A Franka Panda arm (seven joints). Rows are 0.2 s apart.
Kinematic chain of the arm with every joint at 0, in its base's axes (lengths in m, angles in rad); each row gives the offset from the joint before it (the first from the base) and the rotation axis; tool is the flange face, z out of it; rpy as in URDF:
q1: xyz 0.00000 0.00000 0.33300 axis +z
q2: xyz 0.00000 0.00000 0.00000 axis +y
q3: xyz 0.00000 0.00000 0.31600 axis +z
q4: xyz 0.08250 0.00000 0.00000 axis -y
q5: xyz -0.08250 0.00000 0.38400 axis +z
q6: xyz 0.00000 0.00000 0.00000 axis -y
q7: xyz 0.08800 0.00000 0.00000 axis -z
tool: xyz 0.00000 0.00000 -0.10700 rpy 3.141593 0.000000 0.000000
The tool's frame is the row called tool.
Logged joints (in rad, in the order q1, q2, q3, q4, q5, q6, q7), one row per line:
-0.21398, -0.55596, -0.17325, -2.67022, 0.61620, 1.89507, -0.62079
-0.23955, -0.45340, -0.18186, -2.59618, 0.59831, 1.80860, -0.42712
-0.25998, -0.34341, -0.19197, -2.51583, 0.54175, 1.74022, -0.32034
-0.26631, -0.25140, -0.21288, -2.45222, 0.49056, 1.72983, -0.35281
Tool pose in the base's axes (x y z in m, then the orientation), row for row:
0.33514, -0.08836, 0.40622, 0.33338, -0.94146, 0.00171, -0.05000
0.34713, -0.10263, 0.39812, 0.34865, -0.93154, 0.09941, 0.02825
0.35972, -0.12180, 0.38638, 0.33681, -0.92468, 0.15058, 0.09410
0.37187, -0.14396, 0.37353, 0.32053, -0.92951, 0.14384, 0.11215
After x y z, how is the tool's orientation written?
As a quaternion, w x y z.
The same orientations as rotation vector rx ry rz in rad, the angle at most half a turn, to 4 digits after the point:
-2.4583, 0.0045, -0.1306
-2.4145, 0.2577, 0.0732
-2.4105, 0.3925, 0.2453
-2.4424, 0.3780, 0.2947

